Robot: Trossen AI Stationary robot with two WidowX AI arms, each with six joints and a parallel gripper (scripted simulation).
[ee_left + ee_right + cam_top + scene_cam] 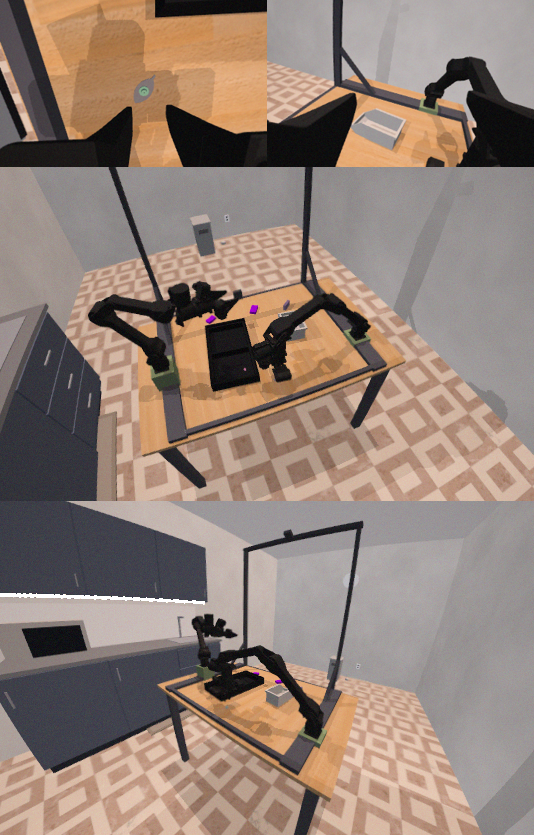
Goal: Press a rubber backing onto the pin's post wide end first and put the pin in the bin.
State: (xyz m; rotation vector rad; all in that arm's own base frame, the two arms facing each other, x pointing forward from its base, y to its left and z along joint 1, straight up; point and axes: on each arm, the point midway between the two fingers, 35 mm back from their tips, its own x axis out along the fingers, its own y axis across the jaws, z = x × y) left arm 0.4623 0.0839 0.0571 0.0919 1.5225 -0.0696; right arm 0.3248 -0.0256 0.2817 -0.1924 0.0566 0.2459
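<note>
Right now the silver leaf-shaped pin is 8 cm below my left hand and 1 cm to the right of it. The rest, counted from my left hand: black two-compartment tray 20 cm behind, 18 cm to the right, 6 cm below; then grey bin 29 cm behind, 15 cm to the left, 4 cm below.
</note>
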